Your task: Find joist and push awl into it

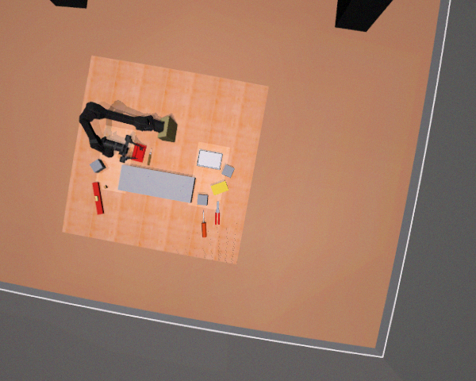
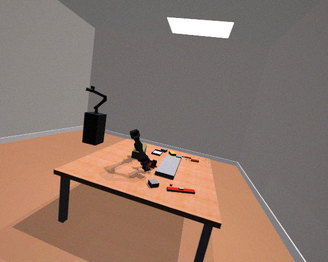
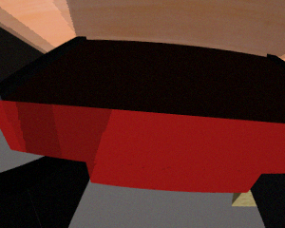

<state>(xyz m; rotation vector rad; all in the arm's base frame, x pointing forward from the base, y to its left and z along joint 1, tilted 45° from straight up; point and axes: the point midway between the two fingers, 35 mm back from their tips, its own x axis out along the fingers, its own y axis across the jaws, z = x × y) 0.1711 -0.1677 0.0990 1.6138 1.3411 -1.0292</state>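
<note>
Right now my gripper tip is 1 cm past the red stud finder and 1 cm above it. The rest, counted from my gripper tip: white tray (48 cm to the left, 5 cm below, 2 cm behind); red level (35 cm ahead, 29 cm to the right, 5 cm below); awl (5 cm to the left, 5 cm below).
</note>
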